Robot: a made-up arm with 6 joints. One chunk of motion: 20 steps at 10 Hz.
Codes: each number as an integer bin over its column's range. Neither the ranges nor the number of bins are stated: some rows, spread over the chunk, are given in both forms.
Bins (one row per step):
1: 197 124 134 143 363 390
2: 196 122 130 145 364 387
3: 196 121 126 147 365 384
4: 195 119 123 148 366 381
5: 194 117 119 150 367 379
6: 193 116 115 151 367 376
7: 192 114 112 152 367 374
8: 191 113 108 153 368 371
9: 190 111 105 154 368 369
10: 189 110 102 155 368 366
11: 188 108 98 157 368 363
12: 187 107 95 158 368 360
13: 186 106 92 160 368 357
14: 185 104 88 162 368 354
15: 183 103 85 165 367 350
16: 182 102 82 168 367 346
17: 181 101 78 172 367 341
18: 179 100 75 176 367 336
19: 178 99 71 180 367 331
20: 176 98 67 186 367 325
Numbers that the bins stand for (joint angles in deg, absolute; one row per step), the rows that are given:
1: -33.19 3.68 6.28 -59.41 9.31 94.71
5: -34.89 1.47 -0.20 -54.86 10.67 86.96
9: -37.16 -0.43 -6.24 -52.26 11.01 79.92
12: -38.86 -1.69 -10.56 -49.66 11.01 73.58
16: -41.70 -3.28 -16.17 -43.15 10.67 63.73
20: -45.10 -4.54 -22.65 -31.45 10.67 48.94
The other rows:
2: -33.76 3.05 4.55 -58.11 9.65 92.60
3: -33.76 2.73 2.82 -56.81 9.99 90.48
4: -34.33 2.10 1.53 -56.16 10.33 88.37
6: -35.46 1.15 -1.92 -54.21 10.67 84.85
7: -36.03 0.52 -3.22 -53.56 10.67 83.44
8: -36.59 0.20 -4.95 -52.91 11.01 81.33
10: -37.73 -0.75 -7.54 -51.61 11.01 77.81
11: -38.30 -1.38 -9.26 -50.31 11.01 75.70
13: -39.43 -2.01 -11.85 -48.36 11.01 71.47
14: -40.00 -2.64 -13.58 -47.06 11.01 69.36
15: -41.13 -2.96 -14.88 -45.11 10.67 66.54
17: -42.27 -3.59 -17.90 -40.55 10.67 60.20
18: -43.40 -3.91 -19.19 -37.95 10.67 56.68
19: -43.97 -4.22 -20.92 -35.35 10.67 53.16

